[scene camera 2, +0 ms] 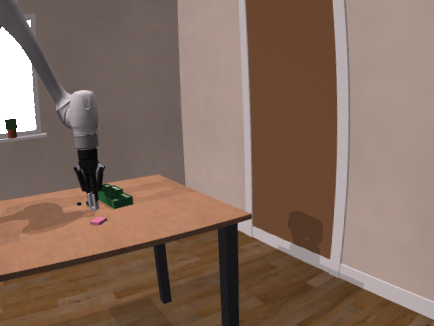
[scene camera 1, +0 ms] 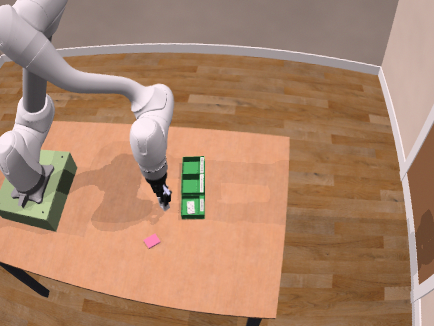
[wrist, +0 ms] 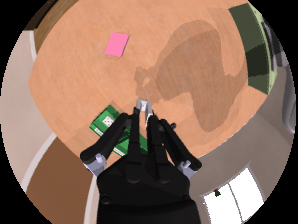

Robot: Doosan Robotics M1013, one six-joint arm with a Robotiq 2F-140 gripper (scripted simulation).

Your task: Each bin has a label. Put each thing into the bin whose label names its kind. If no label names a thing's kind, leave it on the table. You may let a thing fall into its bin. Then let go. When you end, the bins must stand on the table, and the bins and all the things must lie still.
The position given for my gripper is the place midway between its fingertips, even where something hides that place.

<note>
In view: my gripper (scene camera 2: pixel 94 209).
My gripper shows as well in the wrist view (wrist: pixel 142 104).
</note>
